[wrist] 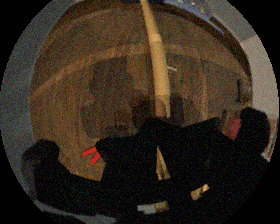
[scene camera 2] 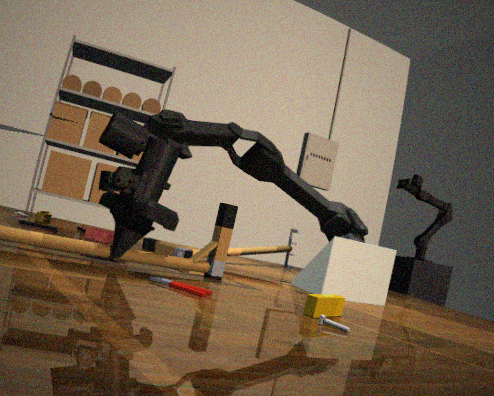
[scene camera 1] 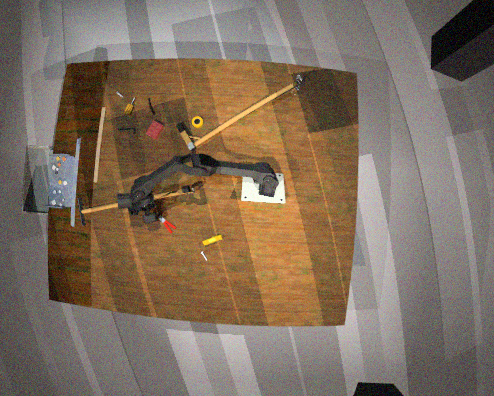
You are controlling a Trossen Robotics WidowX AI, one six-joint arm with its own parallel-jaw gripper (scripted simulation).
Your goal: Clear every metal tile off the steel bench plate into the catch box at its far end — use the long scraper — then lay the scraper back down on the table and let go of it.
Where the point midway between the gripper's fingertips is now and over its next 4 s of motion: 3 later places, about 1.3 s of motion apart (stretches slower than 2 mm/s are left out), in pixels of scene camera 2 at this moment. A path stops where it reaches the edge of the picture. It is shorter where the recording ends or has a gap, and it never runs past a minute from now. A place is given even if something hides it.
The gripper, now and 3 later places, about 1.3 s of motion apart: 114,257; 114,236; 146,140; 218,74
